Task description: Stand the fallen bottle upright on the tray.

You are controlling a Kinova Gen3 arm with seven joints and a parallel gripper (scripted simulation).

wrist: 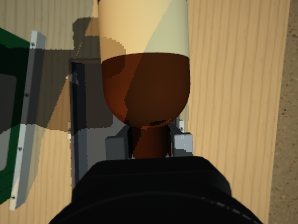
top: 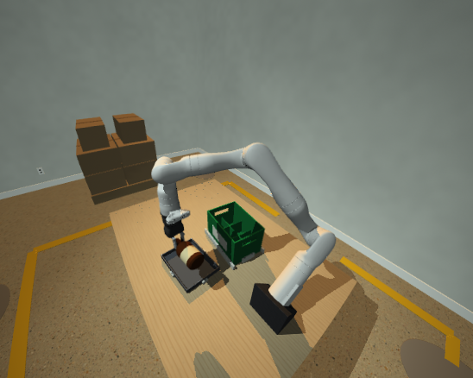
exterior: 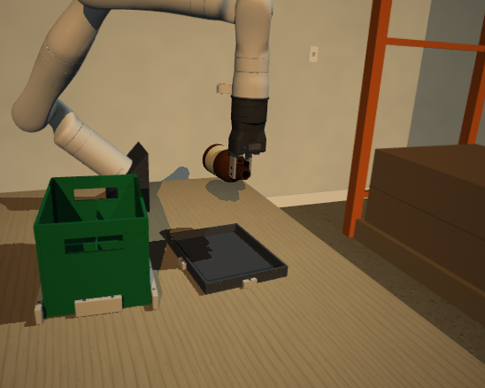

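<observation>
Right now the brown bottle is 50 mm behind my hand, 10 mm to the right of it and 10 mm below it. The rest, counted from my hand: dark tray (190 mm below, 40 mm to the right, 20 mm ahead); then green crate (310 mm to the right, 120 mm below, 40 mm ahead).
</observation>
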